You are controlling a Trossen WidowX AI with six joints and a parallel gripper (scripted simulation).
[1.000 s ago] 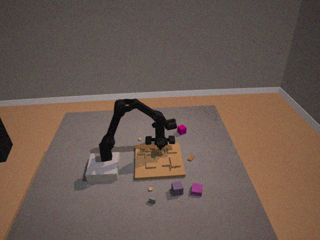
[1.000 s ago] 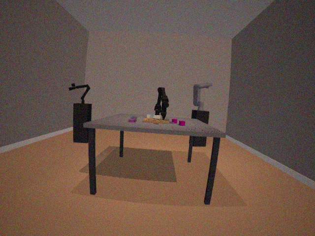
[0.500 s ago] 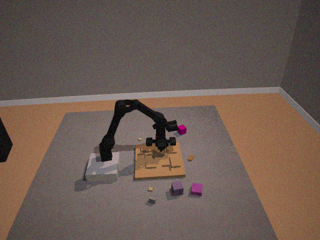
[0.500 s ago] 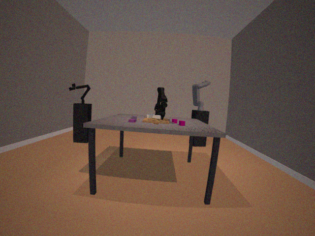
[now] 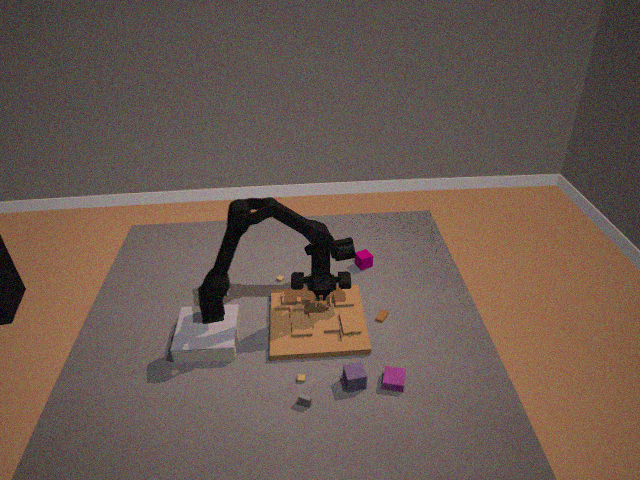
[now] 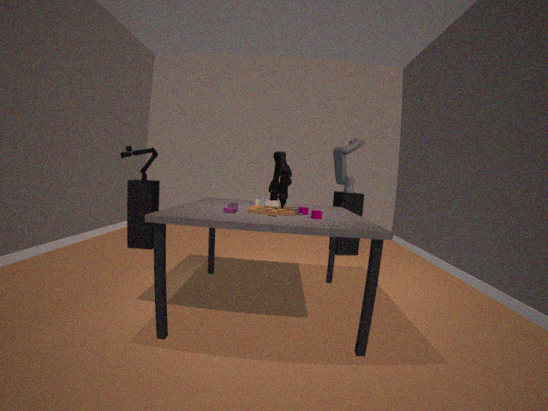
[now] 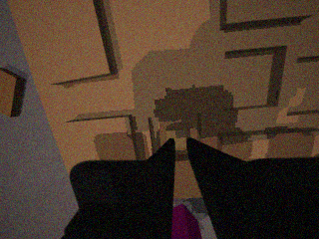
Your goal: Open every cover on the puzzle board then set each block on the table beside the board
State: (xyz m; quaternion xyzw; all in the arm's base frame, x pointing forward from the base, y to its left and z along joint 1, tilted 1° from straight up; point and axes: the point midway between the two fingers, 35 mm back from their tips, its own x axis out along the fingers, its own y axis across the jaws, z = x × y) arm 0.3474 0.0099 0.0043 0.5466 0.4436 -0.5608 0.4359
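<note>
Right now my gripper tip is 20 mm past the tan puzzle board, 50 mm to the left of it and 10 mm above it. Also, from my gripper tip: small tan piece: 180 mm ahead, 100 mm to the right, 30 mm below; small grey piece: 130 mm behind, 360 mm to the right, 10 mm below; purple block: 10 mm ahead, 330 mm to the right.
</note>
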